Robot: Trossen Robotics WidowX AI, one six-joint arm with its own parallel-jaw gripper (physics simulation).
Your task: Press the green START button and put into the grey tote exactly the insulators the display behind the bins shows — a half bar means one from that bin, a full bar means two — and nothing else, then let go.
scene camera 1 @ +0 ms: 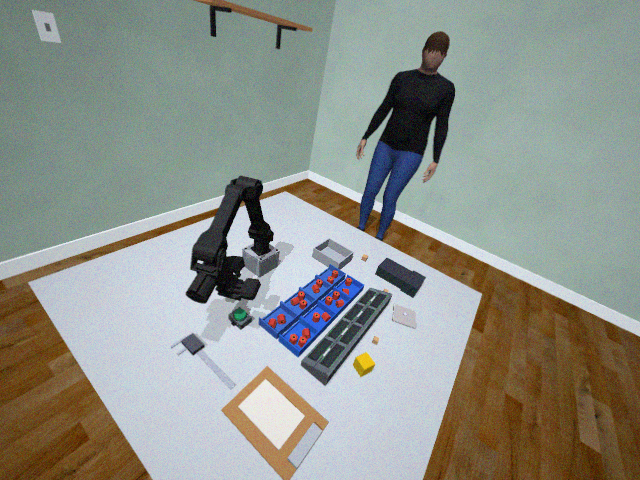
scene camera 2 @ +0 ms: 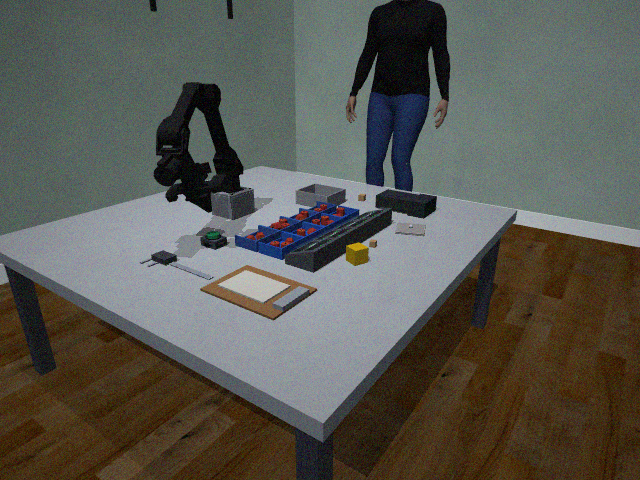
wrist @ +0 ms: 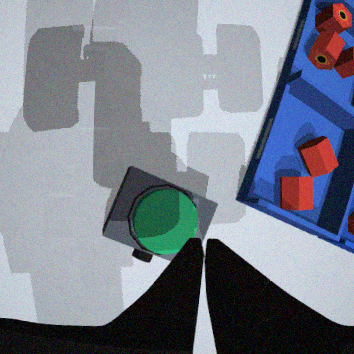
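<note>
The green START button (scene camera 1: 239, 313) (scene camera 2: 212, 235) (wrist: 167, 220) sits on a dark square base. My gripper (scene camera 1: 242, 293) (scene camera 2: 208, 209) (wrist: 201, 248) is shut and empty, above the table close to the button; in the wrist view its fingertips overlap the button's lower right edge. Contact is not visible. Blue bins (scene camera 1: 289, 347) (scene camera 2: 271, 250) (wrist: 280, 125) hold red insulators (scene camera 1: 281, 319) (wrist: 297, 193). The grey tote (scene camera 1: 326, 257) (scene camera 2: 307, 197) stands past their far end, with no insulator visible inside. The display (scene camera 1: 346, 328) (scene camera 2: 338, 237) lies behind the bins; its bars are too small to read.
A grey block (scene camera 1: 261, 260) (scene camera 2: 232, 203) stands under the arm's base. A caliper (scene camera 1: 193, 343) and a clipboard (scene camera 1: 271, 410) lie toward the front. A yellow cube (scene camera 1: 363, 364) is beside the display. A dark box (scene camera 1: 400, 277) and a pale flat plate (scene camera 1: 404, 316) are farther right.
</note>
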